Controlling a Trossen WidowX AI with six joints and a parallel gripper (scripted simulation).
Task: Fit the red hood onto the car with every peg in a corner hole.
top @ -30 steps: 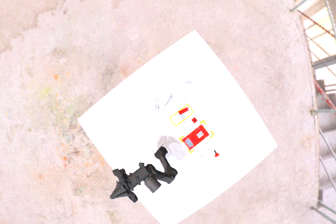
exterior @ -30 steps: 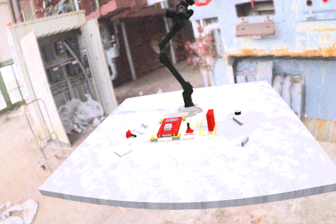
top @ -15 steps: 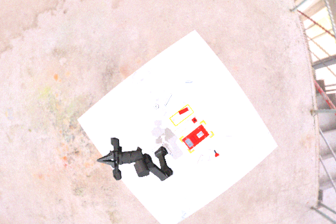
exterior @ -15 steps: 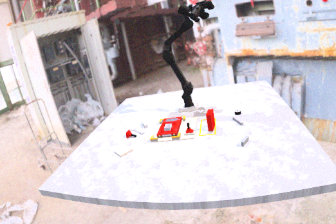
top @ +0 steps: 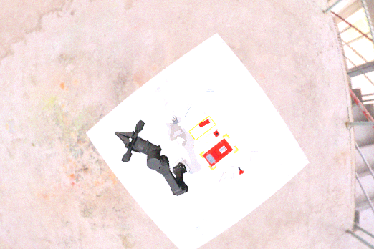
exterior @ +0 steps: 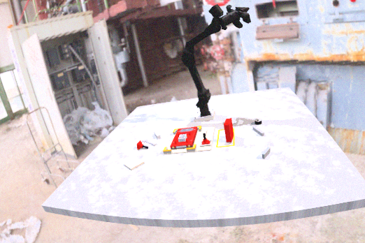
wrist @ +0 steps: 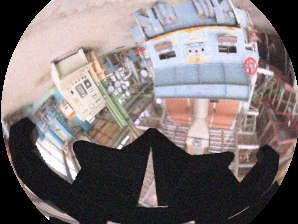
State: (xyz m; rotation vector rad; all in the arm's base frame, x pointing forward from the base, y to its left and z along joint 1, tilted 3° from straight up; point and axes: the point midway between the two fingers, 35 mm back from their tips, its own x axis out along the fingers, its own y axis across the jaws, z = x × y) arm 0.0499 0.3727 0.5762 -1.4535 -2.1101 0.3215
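The red hood lies 32 cm ahead of my gripper tip, 26 cm to the right of it and 58 cm below it. From my gripper tip the other things lie so: pale flat piece (43 cm ahead, 73 cm to the right, 62 cm below); then black ring (20 cm ahead, 9 cm to the right, 62 cm below).
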